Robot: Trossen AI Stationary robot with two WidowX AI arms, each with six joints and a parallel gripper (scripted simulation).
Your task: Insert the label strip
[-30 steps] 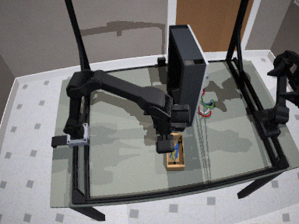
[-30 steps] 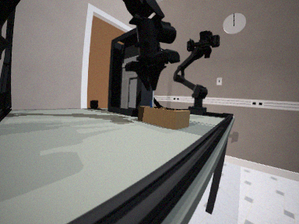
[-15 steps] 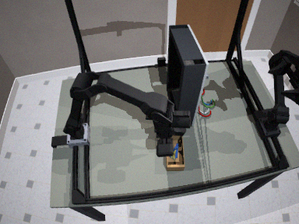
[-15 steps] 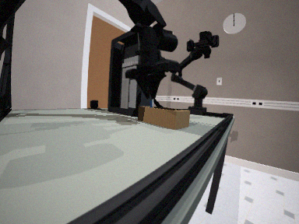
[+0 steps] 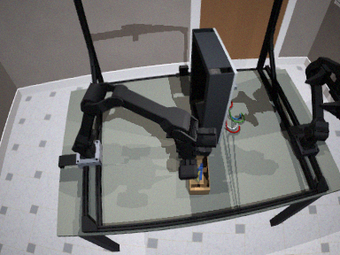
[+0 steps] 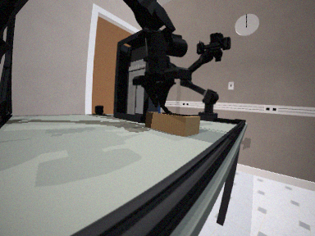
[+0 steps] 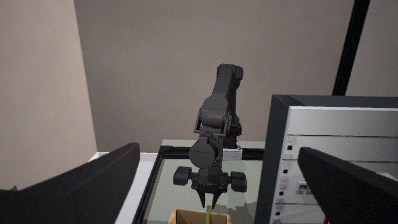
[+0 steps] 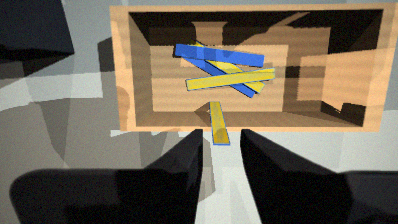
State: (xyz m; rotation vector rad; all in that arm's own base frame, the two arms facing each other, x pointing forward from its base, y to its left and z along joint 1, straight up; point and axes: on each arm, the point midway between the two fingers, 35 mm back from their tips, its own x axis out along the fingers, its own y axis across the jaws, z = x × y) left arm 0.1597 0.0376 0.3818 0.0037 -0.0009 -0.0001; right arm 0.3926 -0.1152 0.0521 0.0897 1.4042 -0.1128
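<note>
Right now my right hand is 60 mm above the label strip and 10 mm to the right of it. From my right hand the other things lie so: box: 90 mm below, 40 mm to the left, 20 mm ahead.
</note>
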